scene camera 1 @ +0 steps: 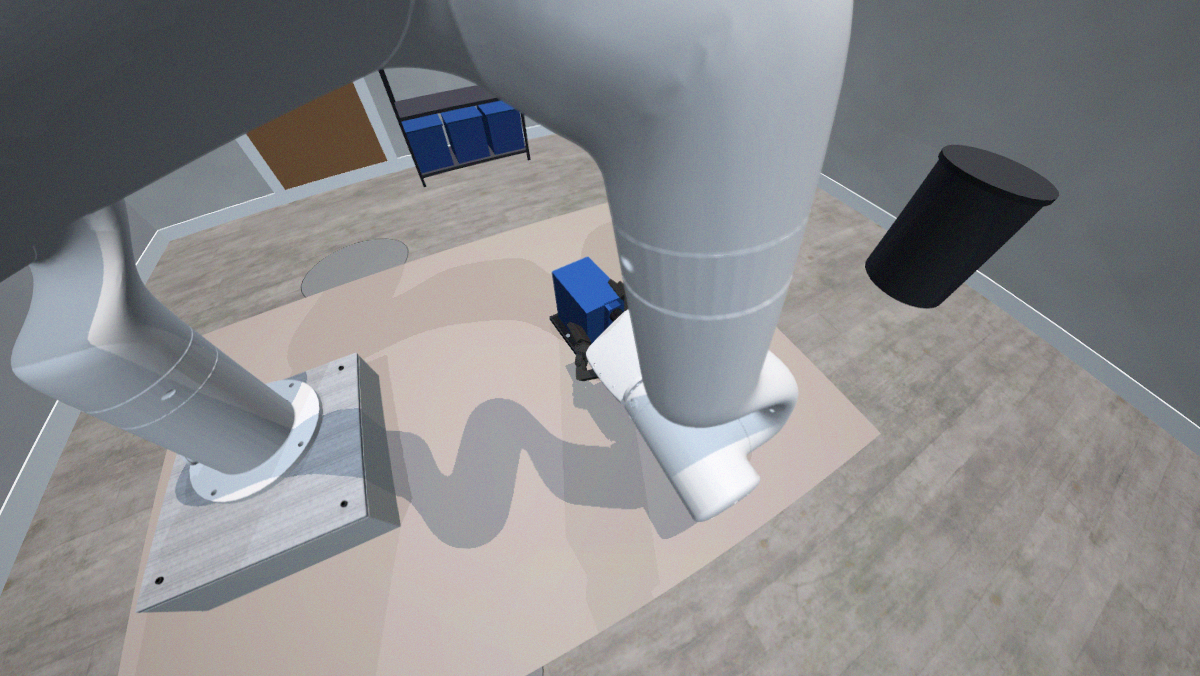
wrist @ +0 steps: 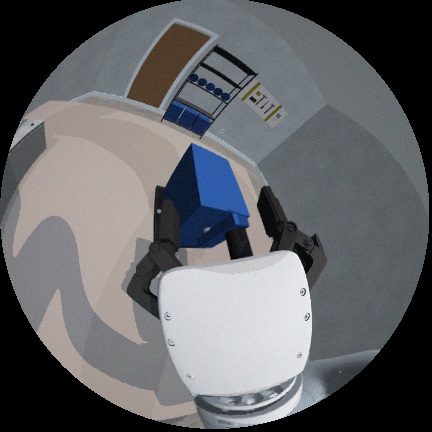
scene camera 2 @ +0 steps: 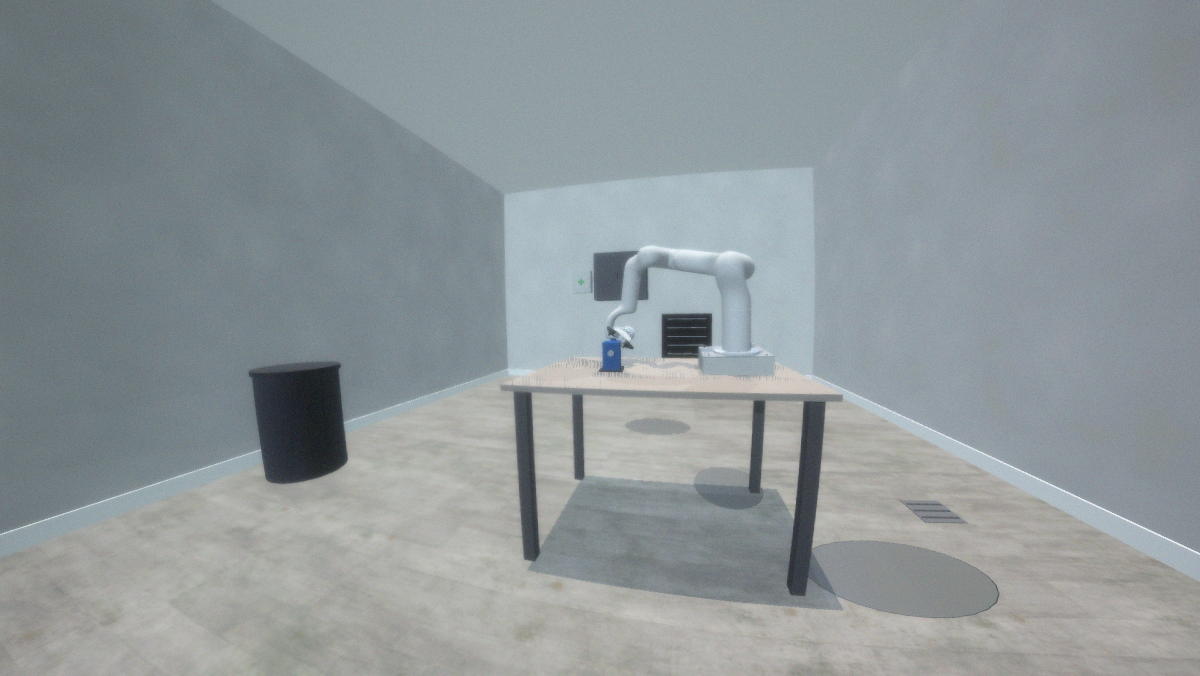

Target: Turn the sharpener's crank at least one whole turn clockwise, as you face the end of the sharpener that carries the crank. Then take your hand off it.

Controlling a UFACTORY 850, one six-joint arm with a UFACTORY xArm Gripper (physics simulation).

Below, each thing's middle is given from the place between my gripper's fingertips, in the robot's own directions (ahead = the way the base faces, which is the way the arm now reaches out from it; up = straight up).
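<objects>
Pencil sharpener (scene camera 1: 581, 288): 7 cm below my hand, 2 cm ahead of it, 3 cm to the left of it.
</objects>
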